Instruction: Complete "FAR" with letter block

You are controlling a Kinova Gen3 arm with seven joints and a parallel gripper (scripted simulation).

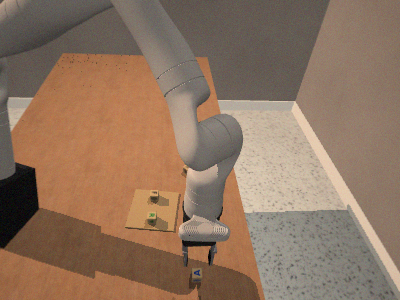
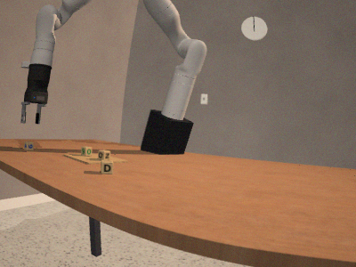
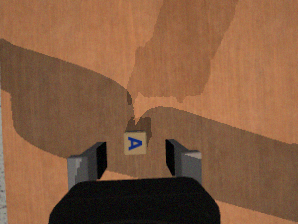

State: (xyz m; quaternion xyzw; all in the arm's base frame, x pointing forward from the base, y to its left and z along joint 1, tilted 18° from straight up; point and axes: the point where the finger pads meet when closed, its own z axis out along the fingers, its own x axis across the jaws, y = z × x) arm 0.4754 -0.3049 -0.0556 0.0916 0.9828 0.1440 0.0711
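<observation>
Right now my hand is 9 cm above the block. Also, from my hand: tan mat: 23 cm to the left, 10 cm below, 8 cm behind.
</observation>
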